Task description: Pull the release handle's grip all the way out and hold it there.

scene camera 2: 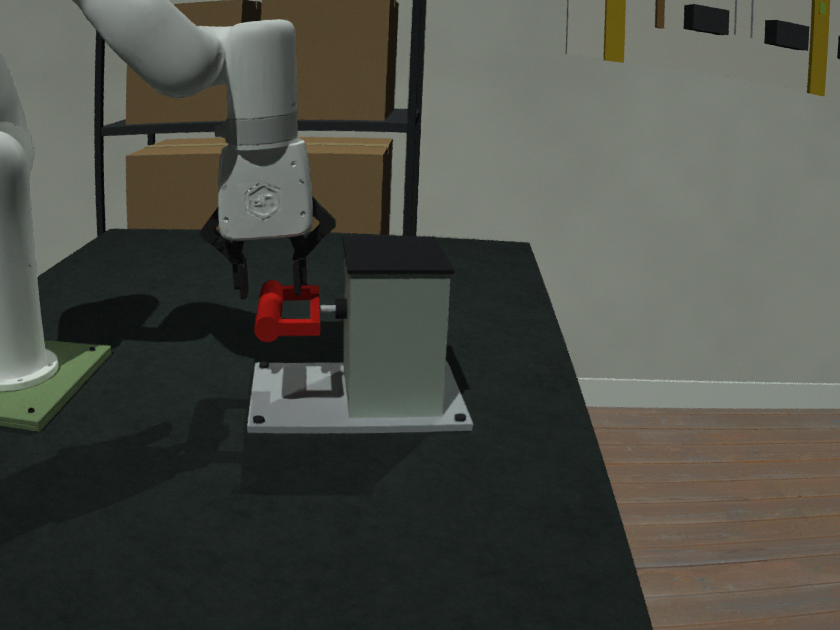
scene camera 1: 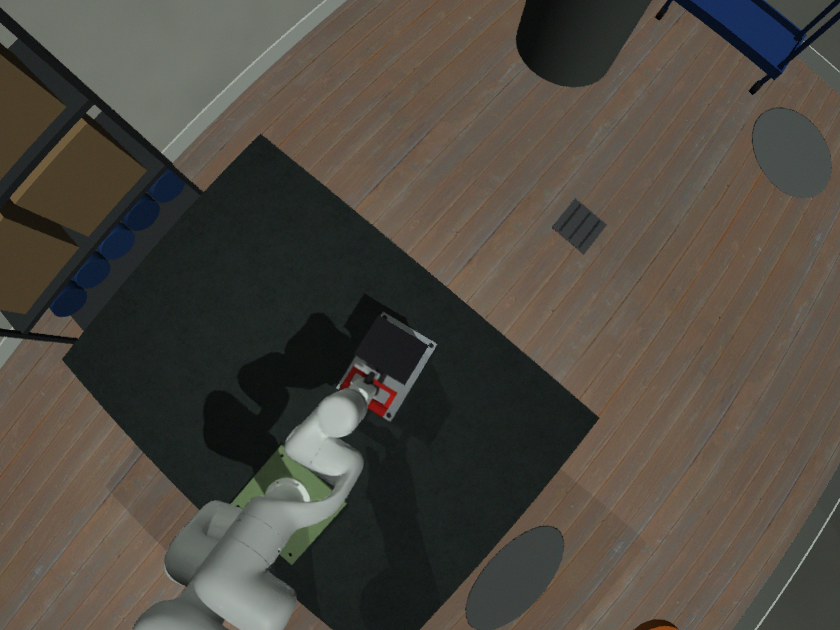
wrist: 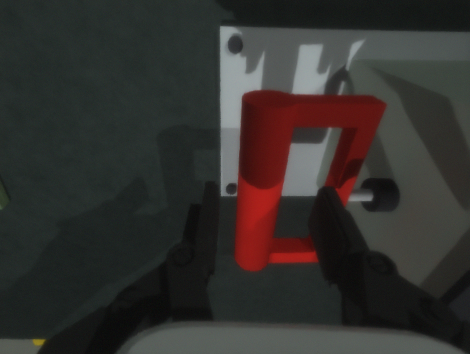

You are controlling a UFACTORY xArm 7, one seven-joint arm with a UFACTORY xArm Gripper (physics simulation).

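The red release handle's round grip bar (scene camera 1: 377, 409) (scene camera 2: 269, 313) (wrist: 261, 150) is level and stands out from the tall housing (scene camera 1: 393, 349) (scene camera 2: 396, 345) with the black top. A short light rod (scene camera 2: 327, 308) (wrist: 361, 195) shows between the red frame and the black collar (scene camera 2: 341, 308) (wrist: 381, 195). My gripper (scene camera 2: 270, 292) (wrist: 266, 203) points down, part open, with nothing held. One finger is on the outer side of the bar, the other on its housing side, over the frame's opening. Gaps show on both sides of the bar in the wrist view. Fingertip depth is hard to tell.
The housing stands on a pale bolted base plate (scene camera 2: 298, 413) (wrist: 230, 110) on the dark mat (scene camera 1: 223, 271) (scene camera 2: 407, 542). The arm's green mounting plate (scene camera 1: 308, 535) (scene camera 2: 64, 389) is nearby. A shelf rack (scene camera 2: 413, 169) with cardboard boxes (scene camera 2: 339, 61) stands behind.
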